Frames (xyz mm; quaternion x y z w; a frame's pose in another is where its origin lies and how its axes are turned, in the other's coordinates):
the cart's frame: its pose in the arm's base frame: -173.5 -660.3 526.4 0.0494 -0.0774 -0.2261 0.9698
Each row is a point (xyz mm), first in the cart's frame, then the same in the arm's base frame.
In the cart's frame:
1: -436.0 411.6 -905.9
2: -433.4 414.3 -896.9
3: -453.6 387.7 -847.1
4: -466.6 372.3 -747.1
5: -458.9 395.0 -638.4
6: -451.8 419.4 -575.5
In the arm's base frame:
1: -226.1 -43.2 -366.1
2: -224.2 -42.5 -356.6
3: -262.2 -60.2 -313.7
4: -297.6 -74.3 -219.0
5: -299.7 -64.0 -108.2
6: -293.7 -49.3 -42.3

